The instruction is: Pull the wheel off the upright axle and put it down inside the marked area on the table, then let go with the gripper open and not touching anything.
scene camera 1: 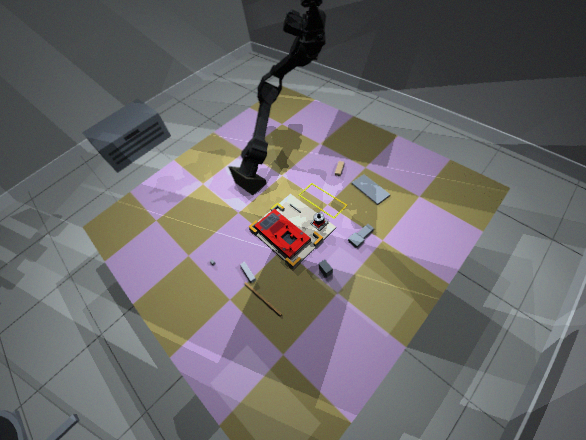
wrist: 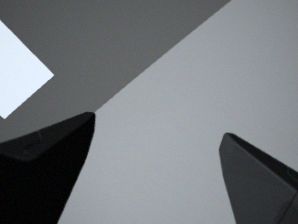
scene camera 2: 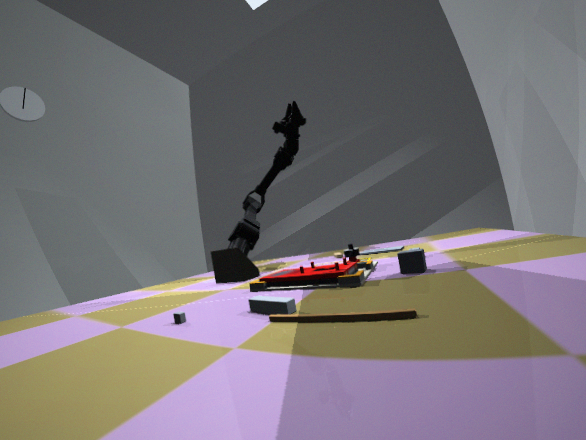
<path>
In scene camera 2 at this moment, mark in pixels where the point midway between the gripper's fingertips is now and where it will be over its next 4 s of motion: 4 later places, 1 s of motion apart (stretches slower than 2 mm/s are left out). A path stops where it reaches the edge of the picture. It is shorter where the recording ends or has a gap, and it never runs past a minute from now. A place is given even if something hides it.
My gripper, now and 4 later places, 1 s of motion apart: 291,102; 359,143; 349,231; 351,252; 345,230
</path>
